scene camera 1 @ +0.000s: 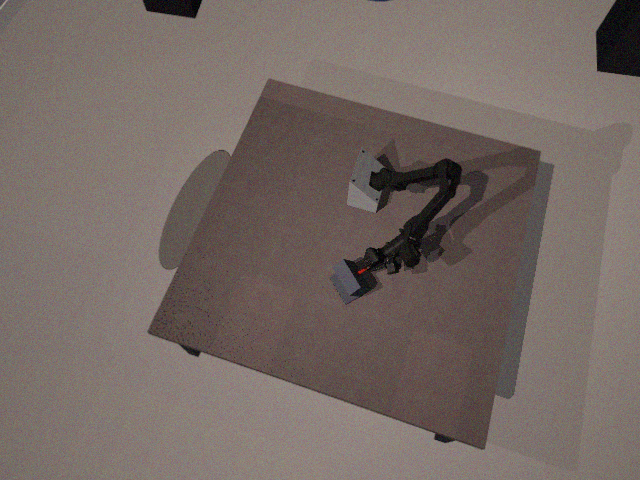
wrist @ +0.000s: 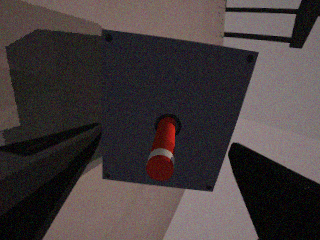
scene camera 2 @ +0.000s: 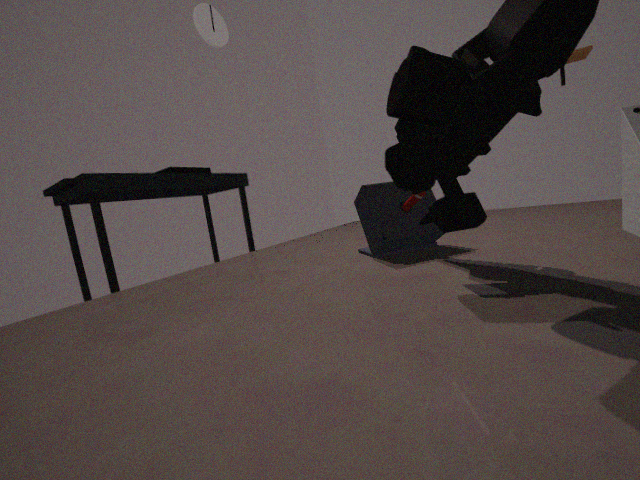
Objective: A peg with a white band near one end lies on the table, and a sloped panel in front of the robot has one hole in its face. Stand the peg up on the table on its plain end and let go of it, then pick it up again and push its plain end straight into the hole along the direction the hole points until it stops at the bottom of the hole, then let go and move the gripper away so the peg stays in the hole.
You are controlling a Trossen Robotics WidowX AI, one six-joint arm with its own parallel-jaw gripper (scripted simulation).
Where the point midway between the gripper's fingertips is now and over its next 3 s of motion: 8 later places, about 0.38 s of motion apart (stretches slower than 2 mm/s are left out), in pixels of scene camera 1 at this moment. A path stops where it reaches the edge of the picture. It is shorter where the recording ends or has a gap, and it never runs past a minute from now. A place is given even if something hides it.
My gripper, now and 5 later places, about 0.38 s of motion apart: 363, 270; 366, 268; 370, 267; 372, 265; 376, 262; 379, 260
